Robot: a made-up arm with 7 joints.
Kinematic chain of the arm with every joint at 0, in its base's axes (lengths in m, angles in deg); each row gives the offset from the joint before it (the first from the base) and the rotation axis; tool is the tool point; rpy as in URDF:
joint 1: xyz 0 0 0.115 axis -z
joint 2: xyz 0 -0.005 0.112 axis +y
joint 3: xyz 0 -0.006 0.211 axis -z
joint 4: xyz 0 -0.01 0.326 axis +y
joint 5: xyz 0 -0.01 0.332 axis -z
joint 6: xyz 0 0 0.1 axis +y
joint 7: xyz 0 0 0.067 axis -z
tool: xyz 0 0 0 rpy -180 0 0
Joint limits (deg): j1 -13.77..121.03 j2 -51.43..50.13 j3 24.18..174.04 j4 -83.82..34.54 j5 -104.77..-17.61 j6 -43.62..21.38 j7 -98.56..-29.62
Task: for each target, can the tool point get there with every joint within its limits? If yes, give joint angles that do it. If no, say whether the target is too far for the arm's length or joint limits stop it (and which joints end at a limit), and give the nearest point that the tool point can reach.
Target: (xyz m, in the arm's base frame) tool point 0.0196 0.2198 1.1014
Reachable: yes | joints 11.01 -24.99 153.13 -57.85 -97.15 -24.91 -70.91
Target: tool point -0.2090 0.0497 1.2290
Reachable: yes | joints 6.81 -9.32 109.26 -0.83 -74.18 -35.44 -51.15
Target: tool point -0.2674 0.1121 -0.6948
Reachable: no: joint limits stop it (at a limit: joint 2, joint 3, joint 4, joint 5, joint 6) | nearest point -0.6696 0.2807 0.2118 | short by 1.006 m
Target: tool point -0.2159 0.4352 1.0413
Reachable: yes | joints 29.35 -12.72 60.83 -45.83 -95.82 -23.70 -79.83
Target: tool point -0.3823 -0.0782 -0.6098
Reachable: no: joint limits stop it (at a limit: joint 1, joint 2, joint 3, joint 4, joint 6) | nearest point -0.7265 -0.0204 0.2116 | short by 0.892 m
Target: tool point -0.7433 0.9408 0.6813
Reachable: no: too far | nearest point -0.5664 0.7169 0.6375 | short by 0.289 m
